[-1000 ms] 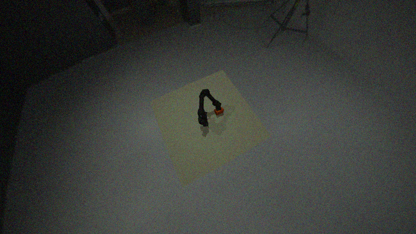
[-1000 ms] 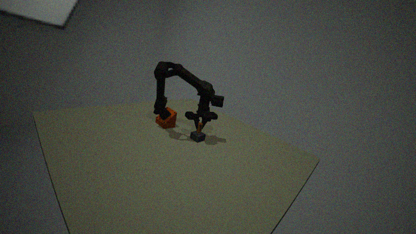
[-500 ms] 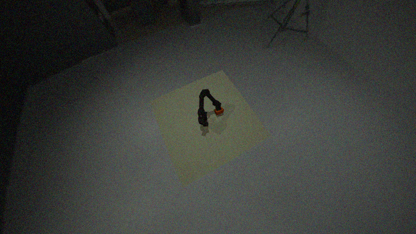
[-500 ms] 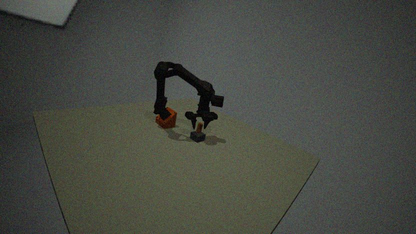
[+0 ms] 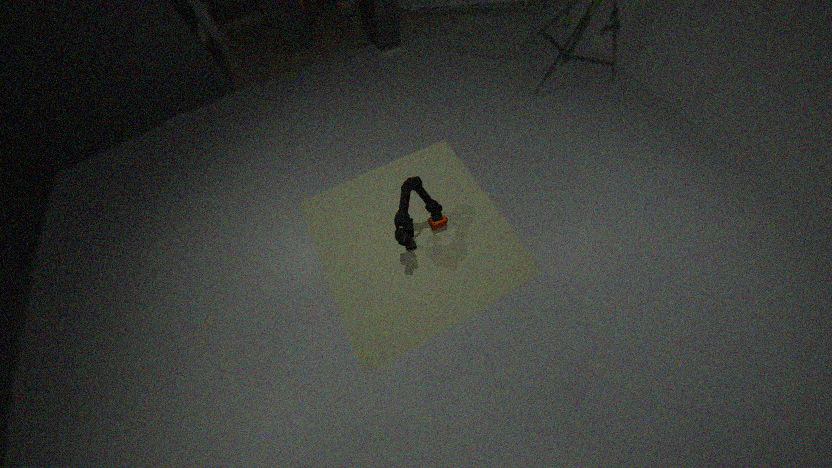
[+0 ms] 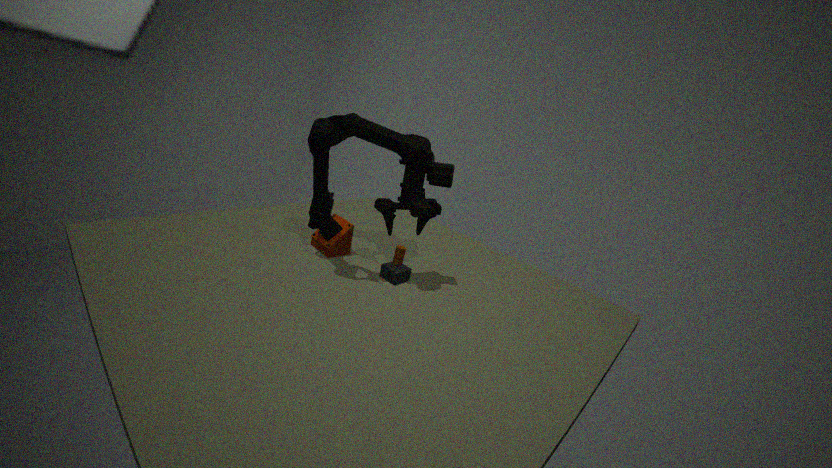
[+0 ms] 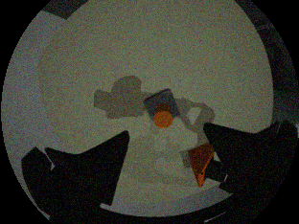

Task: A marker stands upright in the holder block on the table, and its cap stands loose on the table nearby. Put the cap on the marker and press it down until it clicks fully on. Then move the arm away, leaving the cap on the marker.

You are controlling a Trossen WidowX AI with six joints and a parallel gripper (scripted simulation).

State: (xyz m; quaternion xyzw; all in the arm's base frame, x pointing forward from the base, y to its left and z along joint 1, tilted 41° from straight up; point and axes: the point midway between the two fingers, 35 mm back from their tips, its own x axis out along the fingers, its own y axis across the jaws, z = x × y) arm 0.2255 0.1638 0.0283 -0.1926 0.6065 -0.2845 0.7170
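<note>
The orange cap is 60 mm below my gripper tip.
</note>
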